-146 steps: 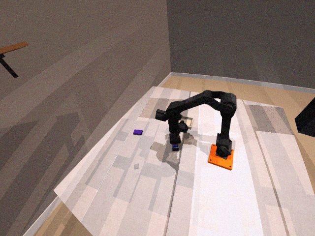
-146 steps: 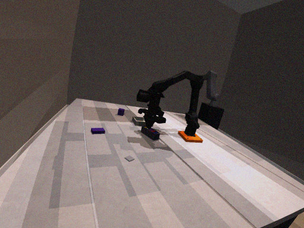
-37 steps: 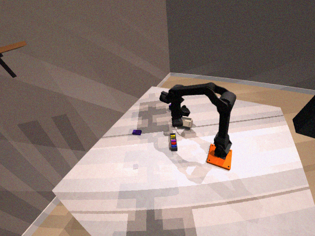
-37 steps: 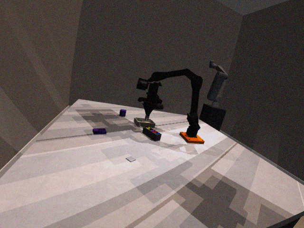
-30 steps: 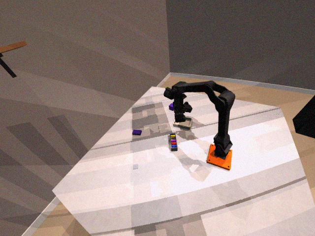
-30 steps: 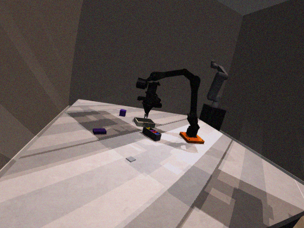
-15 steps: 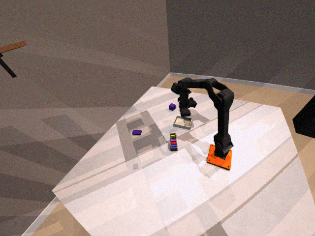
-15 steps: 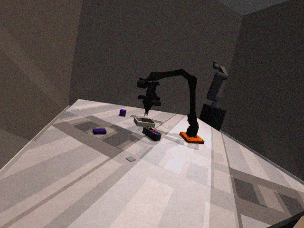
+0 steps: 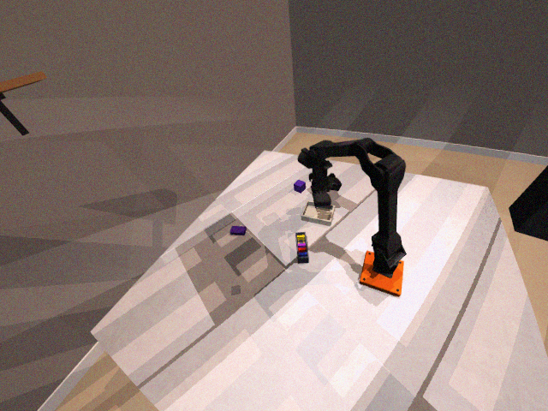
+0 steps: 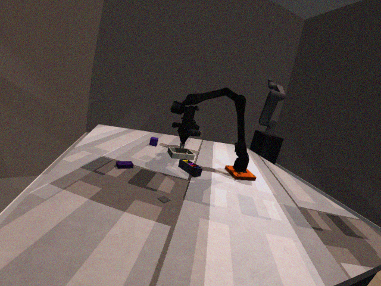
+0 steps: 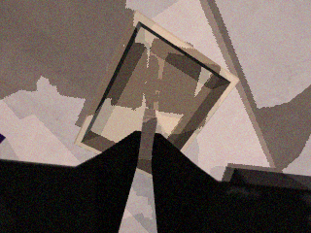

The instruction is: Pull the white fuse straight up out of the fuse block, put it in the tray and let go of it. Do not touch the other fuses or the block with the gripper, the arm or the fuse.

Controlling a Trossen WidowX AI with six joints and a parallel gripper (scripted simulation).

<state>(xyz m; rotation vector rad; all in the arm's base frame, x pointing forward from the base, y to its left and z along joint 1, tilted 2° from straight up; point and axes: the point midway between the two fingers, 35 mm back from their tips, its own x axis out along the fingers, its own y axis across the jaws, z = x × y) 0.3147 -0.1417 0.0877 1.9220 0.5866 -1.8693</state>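
My gripper tip is 10 mm above the white fuse. From my gripper tip the other things lie so: purple cube 160 mm ahead, 120 mm to the right, 50 mm below; beige tray 70 mm below; flat purple block 270 mm ahead, 260 mm to the left, 70 mm below.
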